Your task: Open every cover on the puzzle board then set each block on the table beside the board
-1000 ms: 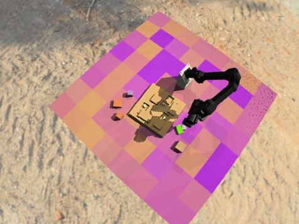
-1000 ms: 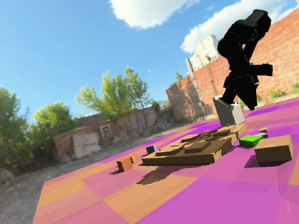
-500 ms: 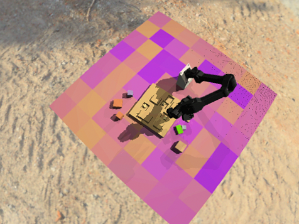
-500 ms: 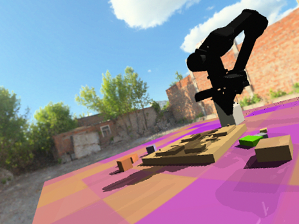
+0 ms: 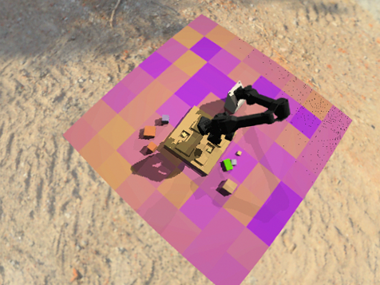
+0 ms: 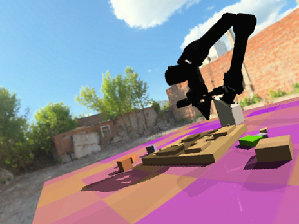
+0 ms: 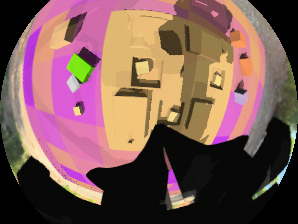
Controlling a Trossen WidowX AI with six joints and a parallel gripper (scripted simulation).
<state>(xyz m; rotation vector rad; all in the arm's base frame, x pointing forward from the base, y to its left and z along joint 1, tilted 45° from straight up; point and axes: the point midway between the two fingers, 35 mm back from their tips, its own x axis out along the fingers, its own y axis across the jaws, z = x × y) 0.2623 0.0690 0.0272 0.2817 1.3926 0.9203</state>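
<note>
Now: gripper tip 60 mm short of the tan puzzle board, 60 mm above it and 30 mm to the left of it. From my gripper tip the other things lie so: green block: 160 mm to the left, 80 mm below, 50 mm ahead; greyish-purple block: 270 mm to the right, 120 mm ahead, 60 mm below; tan block: 250 mm to the left, 130 mm ahead, 70 mm below.
</note>
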